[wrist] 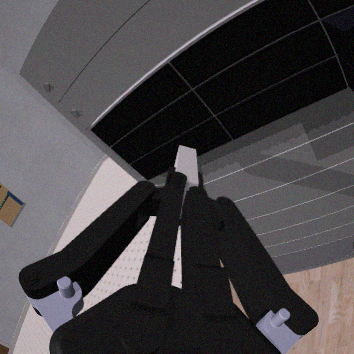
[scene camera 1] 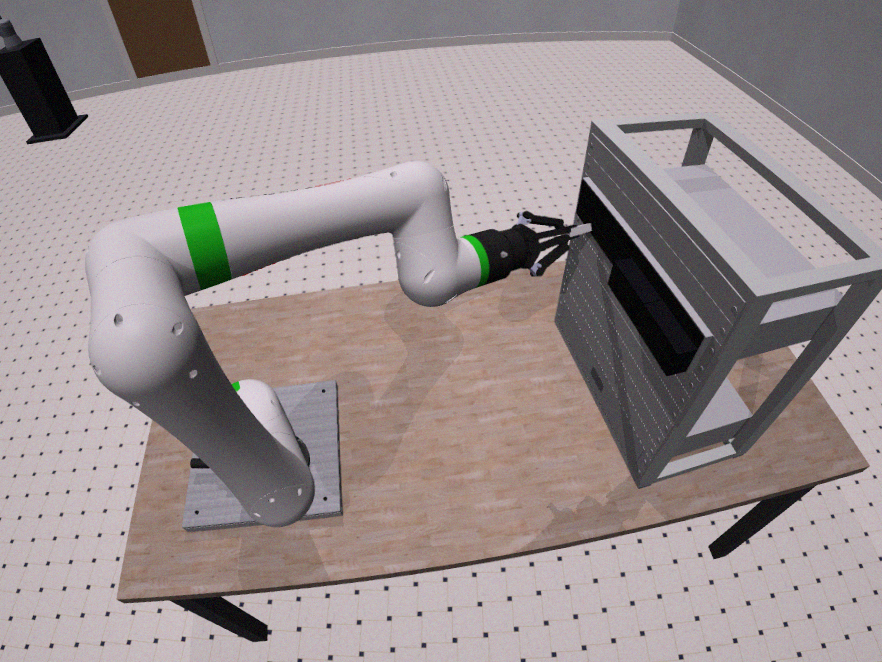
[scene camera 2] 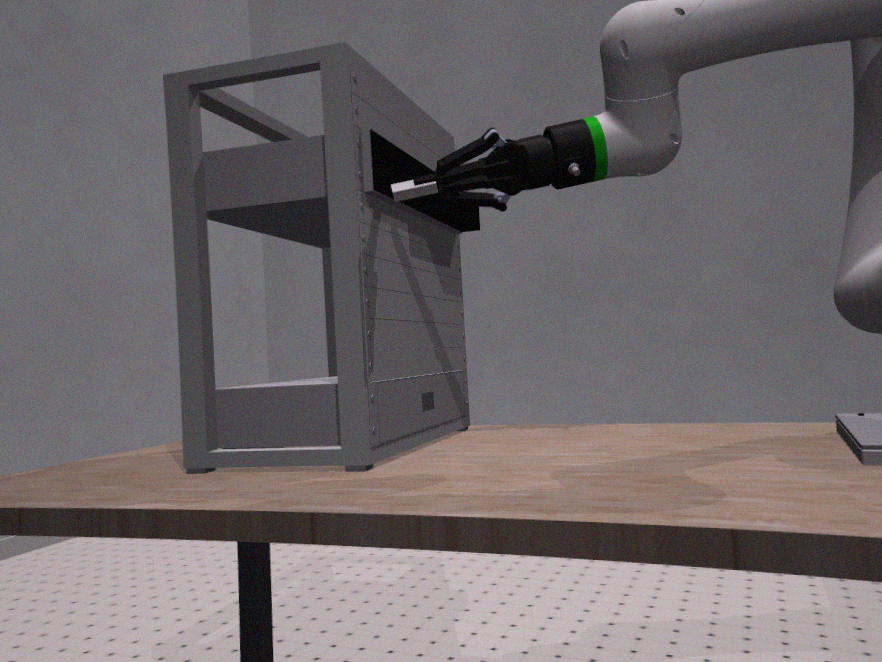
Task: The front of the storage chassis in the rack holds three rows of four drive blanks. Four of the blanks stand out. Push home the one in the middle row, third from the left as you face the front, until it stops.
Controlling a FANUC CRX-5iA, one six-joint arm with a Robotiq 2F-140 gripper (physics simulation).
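Frame: origin at the arm's base, x ahead, y left, z up, level; metres.
Seen in the pictures: gripper, fingertip midpoint: (wrist: 183, 159) (scene camera 1: 586, 227) (scene camera 2: 392, 193).
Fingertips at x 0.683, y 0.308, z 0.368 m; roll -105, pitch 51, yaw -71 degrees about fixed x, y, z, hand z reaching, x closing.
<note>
A point is followed by its place in that frame.
The chassis front (scene camera 1: 599, 222) @(x 0.693, y 0.274, z 0.406 m) (scene camera 2: 388, 160) @(x 0.686, y 0.310, z 0.416 m) (wrist: 160, 95) @(x 0.691, y 0.284, z 0.429 m) is a black band high in the grey rack (scene camera 1: 701, 391) @(x 0.785, y -0.091, z 0.345 m) (scene camera 2: 345, 285) @(x 0.705, y 0.407, z 0.228 m). Thin light lines divide it into blanks in the wrist view. A group of protruding blanks (scene camera 1: 651, 306) @(x 0.715, y 0.031, z 0.418 m) shows as a black block toward the right part of the front. The single blanks in it are too dark to tell apart, and the named blank cannot be singled out. My gripper (scene camera 1: 580, 229) @(x 0.683, y 0.308, z 0.368 m) (scene camera 2: 414, 188) (wrist: 183, 159) @(x 0.683, y 0.308, z 0.368 m) is shut and empty, its pale fingertips together. They are in front of the left part of the chassis, near its lower edge; any gap is unclear.
Grey panels (scene camera 2: 413, 306) @(x 0.723, y 0.200, z 0.206 m) (wrist: 280, 185) @(x 0.713, y 0.255, z 0.270 m) fill the rack front below the chassis. The rack stands on a wooden table (scene camera 1: 463, 427) @(x 0.417, y 0.094, z -0.027 m) (scene camera 2: 569, 456) @(x 0.461, y 0.233, z -0.027 m) (wrist: 335, 295) @(x 0.649, y 0.218, z -0.027 m). The arm's base plate (scene camera 1: 324, 456) @(x 0.105, y 0.018, z -0.001 m) (scene camera 2: 872, 445) @(x 0.101, y 0.228, z -0.004 m) is at the opposite end. A black pedestal (scene camera 1: 39, 89) stands far behind on the floor.
</note>
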